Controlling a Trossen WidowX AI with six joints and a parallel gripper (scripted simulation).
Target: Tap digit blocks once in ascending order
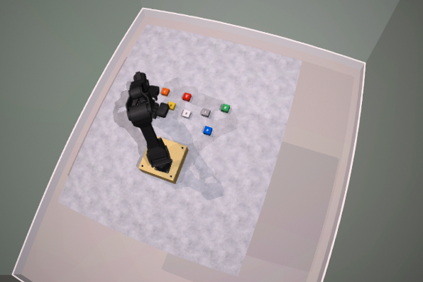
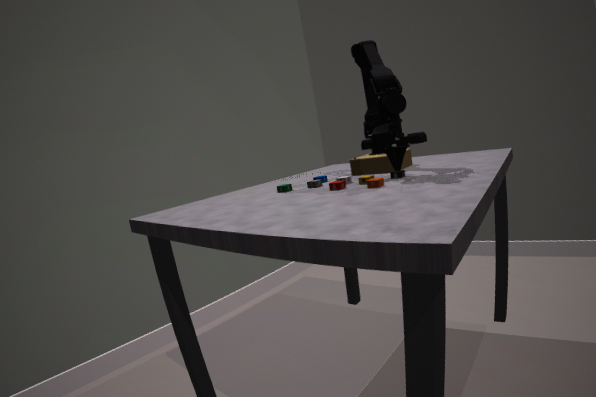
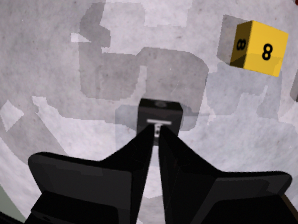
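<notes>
The black block lies 10 mm below my gripper tip. From my gripper tip the other things lie so: orange block (130 mm ahead, 20 mm to the right, 10 mm below); white block (40 mm ahead, 160 mm to the right, 10 mm below); yellow block (60 mm ahead, 70 mm to the right, 10 mm below).
</notes>
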